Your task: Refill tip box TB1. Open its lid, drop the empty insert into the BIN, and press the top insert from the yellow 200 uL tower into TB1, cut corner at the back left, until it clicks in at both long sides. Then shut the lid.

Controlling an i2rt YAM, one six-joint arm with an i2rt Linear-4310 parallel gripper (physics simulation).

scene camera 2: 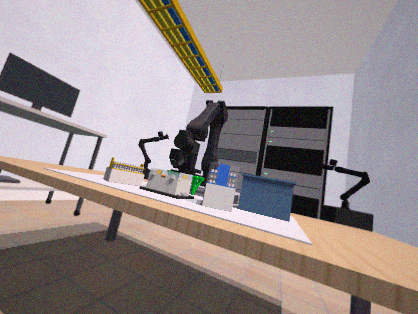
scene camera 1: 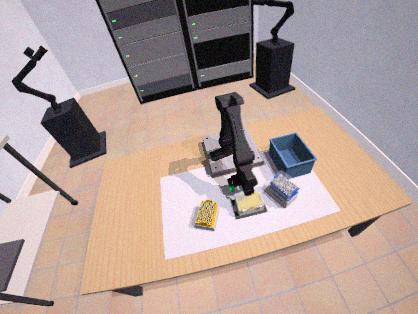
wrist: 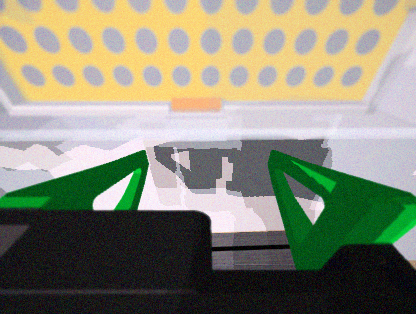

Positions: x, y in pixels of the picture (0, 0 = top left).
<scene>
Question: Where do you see a blue bin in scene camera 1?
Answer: At 293, 140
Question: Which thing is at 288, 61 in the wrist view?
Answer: A clear lid.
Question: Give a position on a blue bin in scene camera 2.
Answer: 269, 196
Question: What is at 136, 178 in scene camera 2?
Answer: A 200 uL tower.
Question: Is my gripper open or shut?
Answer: Open.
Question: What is my gripper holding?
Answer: Nothing.
</scene>
